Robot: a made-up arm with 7 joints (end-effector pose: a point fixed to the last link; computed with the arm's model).
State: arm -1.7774 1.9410 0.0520 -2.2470 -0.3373 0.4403 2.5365
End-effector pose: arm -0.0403 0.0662 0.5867 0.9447 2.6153 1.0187
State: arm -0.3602 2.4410 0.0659 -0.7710 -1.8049 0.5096 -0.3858
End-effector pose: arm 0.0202 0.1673 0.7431 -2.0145 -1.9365 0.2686
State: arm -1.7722 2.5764 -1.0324 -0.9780 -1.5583 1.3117 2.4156
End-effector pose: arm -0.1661 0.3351 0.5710 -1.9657 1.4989 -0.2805
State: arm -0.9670 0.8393 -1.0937 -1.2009 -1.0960 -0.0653 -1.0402
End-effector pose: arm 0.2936 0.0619 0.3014 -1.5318 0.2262 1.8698
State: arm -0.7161 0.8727 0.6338 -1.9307 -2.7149 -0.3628 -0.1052
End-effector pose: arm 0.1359 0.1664 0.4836 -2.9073 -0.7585 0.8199
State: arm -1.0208 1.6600 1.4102 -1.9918 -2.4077 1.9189 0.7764
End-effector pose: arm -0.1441 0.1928 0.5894 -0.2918 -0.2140 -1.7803
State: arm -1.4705 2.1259 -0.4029 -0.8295 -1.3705 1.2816 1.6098
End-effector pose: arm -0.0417 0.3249 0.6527 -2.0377 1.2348 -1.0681
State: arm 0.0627 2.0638 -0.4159 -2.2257 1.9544 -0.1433 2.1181
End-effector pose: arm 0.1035 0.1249 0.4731 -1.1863 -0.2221 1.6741
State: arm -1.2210 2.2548 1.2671 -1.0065 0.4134 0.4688 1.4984
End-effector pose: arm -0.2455 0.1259 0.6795 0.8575 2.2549 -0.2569
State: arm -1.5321 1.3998 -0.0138 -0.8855 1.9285 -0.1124 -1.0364
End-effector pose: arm 0.1671 0.1867 0.6336 0.3718 -2.7593 0.4252
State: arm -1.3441 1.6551 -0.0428 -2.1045 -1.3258 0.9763 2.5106
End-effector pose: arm 0.0934 0.0759 0.6254 0.3223 2.4522 0.3586
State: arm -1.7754 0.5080 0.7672 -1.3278 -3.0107 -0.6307 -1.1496
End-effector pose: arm 0.1736 0.0705 0.6402 -2.6941 -1.2258 1.0398
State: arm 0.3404 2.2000 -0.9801 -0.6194 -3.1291 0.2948 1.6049
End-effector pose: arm 0.0875 0.3269 0.5690 -0.4531 -1.7914 2.4771
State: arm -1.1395 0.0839 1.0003 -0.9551 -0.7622 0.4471 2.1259
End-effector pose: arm 0.3733 0.0014 0.3956 -1.2096 -1.2931 2.0328
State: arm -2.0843 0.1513 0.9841 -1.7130 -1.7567 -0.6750 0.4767
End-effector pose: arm 0.1918 0.0072 0.6520 -1.2862 2.4372 -0.2721
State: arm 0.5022 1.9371 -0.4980 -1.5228 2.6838 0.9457 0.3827
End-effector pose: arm 0.1110 0.2378 0.3845 -0.3716 0.2330 1.2375
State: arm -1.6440 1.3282 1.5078 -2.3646 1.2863 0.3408 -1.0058
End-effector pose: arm -0.0628 0.1678 0.5303 -0.9847 1.5585 -0.4953
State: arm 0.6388 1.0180 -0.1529 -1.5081 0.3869 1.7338 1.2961
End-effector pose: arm 0.0024 0.1728 0.1416 1.1120 0.4340 1.1423
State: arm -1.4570 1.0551 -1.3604 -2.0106 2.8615 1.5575 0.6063
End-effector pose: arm 0.1965 -0.0146 0.4354 -0.5963 1.0800 -0.4837
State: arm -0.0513 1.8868 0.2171 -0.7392 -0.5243 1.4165 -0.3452
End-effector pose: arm 0.1118 0.3153 0.5444 2.0033 0.8643 0.5241
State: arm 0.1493 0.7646 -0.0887 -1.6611 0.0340 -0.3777 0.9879
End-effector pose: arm 0.1098 0.1083 0.1610 -0.5056 -1.6465 -0.0365
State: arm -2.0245 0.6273 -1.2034 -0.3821 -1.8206 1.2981 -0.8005
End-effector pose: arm 0.3109 -0.0428 0.5855 -2.7958 -0.9095 -0.5586
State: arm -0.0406 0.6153 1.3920 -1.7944 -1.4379 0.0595 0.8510
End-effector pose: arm 0.0537 0.2874 0.2988 2.0790 -1.2687 0.3715
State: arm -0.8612 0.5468 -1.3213 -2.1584 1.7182 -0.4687 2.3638
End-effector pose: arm 0.1366 -0.0408 0.2947 -1.6159 1.4548 1.1561
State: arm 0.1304 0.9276 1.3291 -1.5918 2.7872 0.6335 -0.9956
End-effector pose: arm 0.0469 0.2720 0.4027 -0.5069 -2.5747 0.1290
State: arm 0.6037 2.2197 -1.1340 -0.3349 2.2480 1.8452 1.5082
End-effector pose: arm 0.0573 0.3792 0.5438 -1.5413 0.0265 -2.5878
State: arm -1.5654 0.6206 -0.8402 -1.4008 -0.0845 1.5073 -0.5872
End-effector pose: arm 0.2809 -0.0948 0.4629 1.5863 -0.8571 -1.0096
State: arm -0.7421 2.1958 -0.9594 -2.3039 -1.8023 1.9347 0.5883
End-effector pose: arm 0.0878 0.1716 0.5013 -2.1331 1.4990 0.1629
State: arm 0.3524 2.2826 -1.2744 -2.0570 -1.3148 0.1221 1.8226
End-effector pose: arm -0.0296 0.2435 0.4494 0.2236 0.1048 -1.1545
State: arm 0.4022 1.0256 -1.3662 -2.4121 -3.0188 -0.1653 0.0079
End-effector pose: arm -0.0382 0.0562 0.2734 -0.8739 1.0791 1.7834
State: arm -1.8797 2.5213 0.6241 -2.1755 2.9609 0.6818 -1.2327
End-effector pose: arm -0.2304 0.0461 0.5005 -1.2359 1.7471 1.8412
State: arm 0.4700 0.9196 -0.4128 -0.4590 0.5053 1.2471 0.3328
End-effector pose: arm -0.0968 0.2231 0.1185 0.8746 1.1440 0.6152
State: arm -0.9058 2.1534 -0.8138 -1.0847 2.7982 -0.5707 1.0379
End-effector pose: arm 0.0618 0.2276 0.6029 1.3831 2.4032 -1.3151
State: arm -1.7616 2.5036 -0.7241 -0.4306 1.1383 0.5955 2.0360
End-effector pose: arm -0.1917 0.3014 0.5927 0.9239 1.6919 -1.5080
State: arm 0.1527 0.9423 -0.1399 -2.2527 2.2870 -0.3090 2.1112
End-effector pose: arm 0.0886 0.1286 0.3102 2.2452 -0.7827 -1.9031
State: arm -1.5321 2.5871 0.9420 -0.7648 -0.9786 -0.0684 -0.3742
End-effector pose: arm -0.3513 0.1655 0.5643 -2.7048 0.2174 -1.4779
